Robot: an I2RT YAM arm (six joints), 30 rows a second.
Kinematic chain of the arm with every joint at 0, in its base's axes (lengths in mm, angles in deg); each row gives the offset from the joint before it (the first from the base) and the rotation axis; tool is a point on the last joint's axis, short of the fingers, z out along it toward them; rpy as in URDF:
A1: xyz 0 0 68 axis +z
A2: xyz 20 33.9 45.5 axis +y
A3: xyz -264 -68.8 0 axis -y
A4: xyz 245 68.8 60 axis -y
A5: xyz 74 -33.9 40.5 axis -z
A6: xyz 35.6 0 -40.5 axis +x
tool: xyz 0 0 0 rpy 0 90 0
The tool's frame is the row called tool.
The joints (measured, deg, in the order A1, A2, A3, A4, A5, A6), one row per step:
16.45 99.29 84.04 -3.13 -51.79 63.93
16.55 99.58 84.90 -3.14 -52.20 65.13
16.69 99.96 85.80 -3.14 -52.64 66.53
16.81 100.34 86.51 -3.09 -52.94 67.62
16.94 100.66 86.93 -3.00 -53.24 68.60
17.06 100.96 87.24 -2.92 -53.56 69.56
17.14 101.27 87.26 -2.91 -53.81 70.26
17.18 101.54 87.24 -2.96 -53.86 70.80
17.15 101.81 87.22 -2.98 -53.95 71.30
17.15 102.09 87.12 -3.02 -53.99 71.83
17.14 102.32 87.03 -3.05 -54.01 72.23
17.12 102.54 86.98 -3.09 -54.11 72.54
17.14 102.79 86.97 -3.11 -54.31 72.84
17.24 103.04 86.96 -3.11 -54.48 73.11
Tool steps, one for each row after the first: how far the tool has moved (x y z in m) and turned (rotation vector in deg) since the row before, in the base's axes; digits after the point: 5 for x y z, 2 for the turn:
0.00112 0.00123 0.00324 0.69 0.61 0.26
0.00133 0.00161 0.00289 0.74 0.84 0.30
0.00136 0.00142 0.00179 0.55 0.67 0.21
0.00097 0.00139 0.00052 0.45 0.76 0.25
0.00085 0.00129 -0.00003 0.41 0.84 0.26
0.00086 0.00097 -0.00196 0.20 0.94 0.20
0.00087 0.00059 -0.00205 0.08 0.84 -0.01
0.00103 0.00012 -0.00201 0.08 0.77 -0.03
0.00095 0.00031 -0.00260 0.05 0.90 -0.06
0.00080 0.00018 -0.00218 0.02 0.71 -0.06
0.00075 0.00012 -0.00188 0.03 0.60 0.02
0.00073 0.00045 -0.00180 0.07 0.57 0.15
0.00054 0.00100 -0.00178 0.05 0.52 0.21

